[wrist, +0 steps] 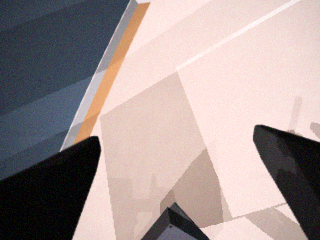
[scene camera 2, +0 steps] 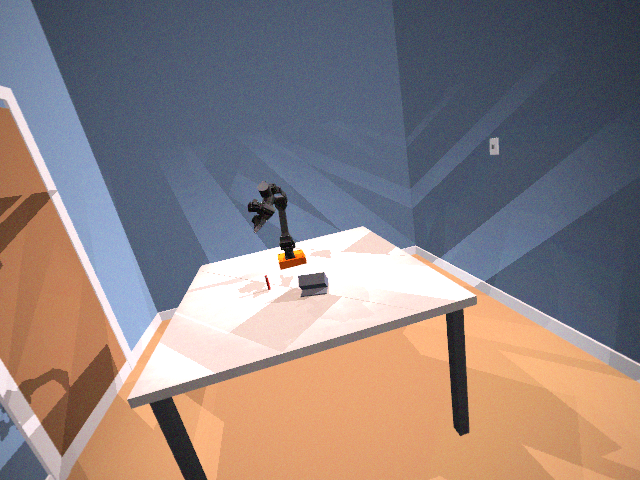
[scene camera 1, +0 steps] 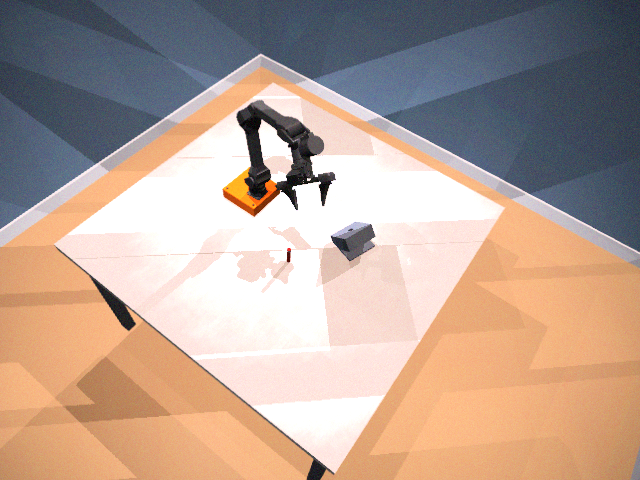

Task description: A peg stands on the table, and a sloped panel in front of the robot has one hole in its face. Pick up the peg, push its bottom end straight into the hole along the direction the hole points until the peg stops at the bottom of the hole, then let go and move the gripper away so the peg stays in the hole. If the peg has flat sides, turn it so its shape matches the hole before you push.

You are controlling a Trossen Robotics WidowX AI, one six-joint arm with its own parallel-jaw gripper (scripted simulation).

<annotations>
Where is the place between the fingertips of my gripper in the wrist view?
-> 176,137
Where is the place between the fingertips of my gripper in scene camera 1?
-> At 310,208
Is my gripper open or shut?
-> Open.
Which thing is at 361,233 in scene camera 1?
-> A grey sloped panel.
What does my gripper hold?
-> Nothing.
</annotations>
